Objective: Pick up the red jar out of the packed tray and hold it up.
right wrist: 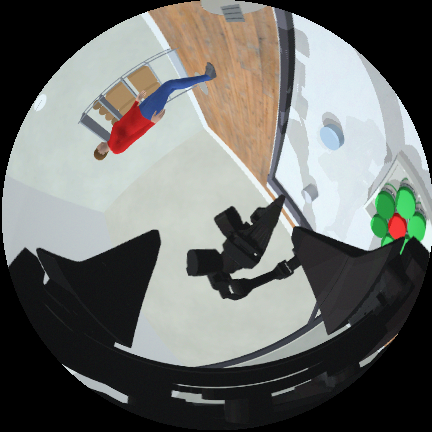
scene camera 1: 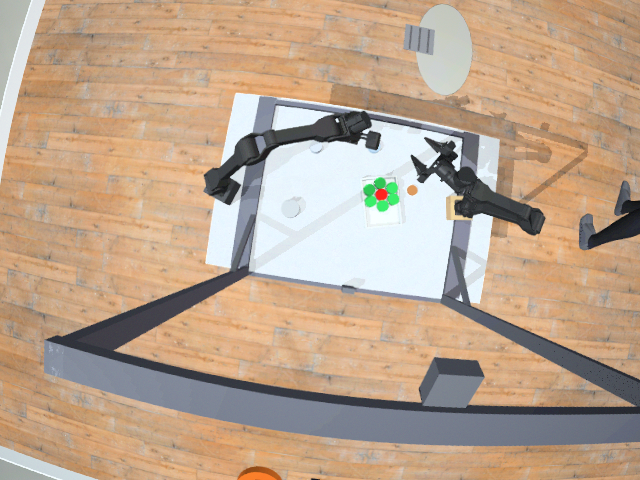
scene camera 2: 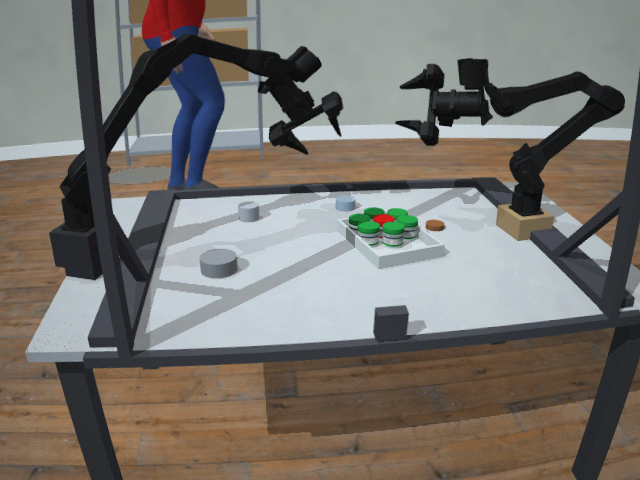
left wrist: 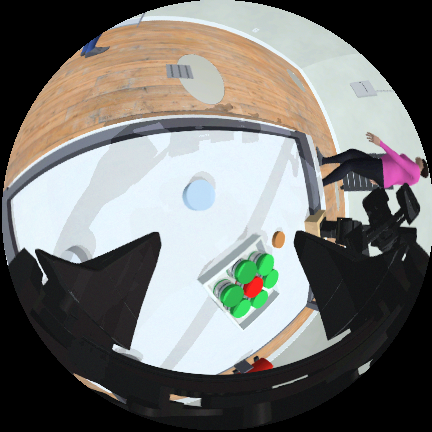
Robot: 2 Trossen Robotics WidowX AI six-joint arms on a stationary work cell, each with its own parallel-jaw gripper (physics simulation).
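Frame: origin at the left arm's base, x right, y back, z down, level; centimetres.
Where they show: left gripper, between the fingertips: (right wrist: pixel 281 199) (scene camera 1: pixel 365 139) (scene camera 2: pixel 324 144) (left wrist: pixel 229 238); right gripper, between the fingertips: (right wrist: pixel 227 235) (scene camera 1: pixel 417 146) (scene camera 2: pixel 397 105) (left wrist: pixel 384 207); left arm's base, origin of its link: (scene camera 1: pixel 219 186) (scene camera 2: pixel 81 225); right arm's base, origin of its link: (scene camera 1: pixel 461 207) (scene camera 2: pixel 526 210) (left wrist: pixel 322 227).
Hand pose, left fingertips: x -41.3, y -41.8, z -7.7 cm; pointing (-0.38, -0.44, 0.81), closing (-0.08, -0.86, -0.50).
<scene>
Things, the pixels of their top centre, and the offset from my left fingertips.
- red jar, centre of its top: (right wrist: pixel 396 228) (left wrist: pixel 254 287) (scene camera 2: pixel 383 218) (scene camera 1: pixel 381 194) dy -16.3, dx +12.5, dz +12.5 cm
- white tray, centre of its top: (right wrist: pixel 404 233) (scene camera 2: pixel 389 231) (left wrist: pixel 252 291) (scene camera 1: pixel 381 201) dy -17.9, dx +14.8, dz +14.5 cm
- orange-brown disc, centre of its top: (scene camera 2: pixel 435 223) (left wrist: pixel 279 239) (scene camera 1: pixel 412 190) dy -27.4, dx +3.4, dz +16.1 cm
- light-blue cylinder, centre of its top: (left wrist: pixel 201 194) (right wrist: pixel 328 138) (scene camera 2: pixel 345 198) dy -4.4, dx -4.6, dz +14.9 cm
- large grey cylinder, centre of its top: (scene camera 2: pixel 218 256) (scene camera 1: pixel 289 208) dy +13.4, dx +35.4, dz +14.3 cm
- dark block, centre of its top: (scene camera 2: pixel 391 309) (scene camera 1: pixel 348 290) (left wrist: pixel 247 370) dy -23.0, dx +52.8, dz +11.6 cm
The red jar (scene camera 1: pixel 381 194) (scene camera 2: pixel 384 220) (left wrist: pixel 253 286) (right wrist: pixel 397 226) stands in the white tray (scene camera 1: pixel 383 218) (scene camera 2: pixel 408 256) among several green-lidded jars (scene camera 1: pixel 379 182) (scene camera 2: pixel 392 235) (left wrist: pixel 245 271) (right wrist: pixel 406 202) that ring it closely. Its side is mostly hidden by them. My left gripper (scene camera 2: pixel 323 144) (left wrist: pixel 229 238) is open and empty, high above the table, left of the tray in scene camera 2 and tilted downward. My right gripper (scene camera 1: pixel 418 147) (scene camera 2: pixel 398 104) is open and empty, also high, with its fingers pointing sideways toward the left arm.
An orange-brown disc (scene camera 1: pixel 412 190) (scene camera 2: pixel 434 225) (left wrist: pixel 278 239) lies beside the tray. A light-blue cylinder (scene camera 2: pixel 345 203) (left wrist: pixel 199 194) (right wrist: pixel 332 137) stands behind it. A large grey cylinder (scene camera 1: pixel 290 208) (scene camera 2: pixel 218 262) and a small one (scene camera 2: pixel 248 211) stand at the left. A dark block (scene camera 2: pixel 390 322) sits at the front.
</scene>
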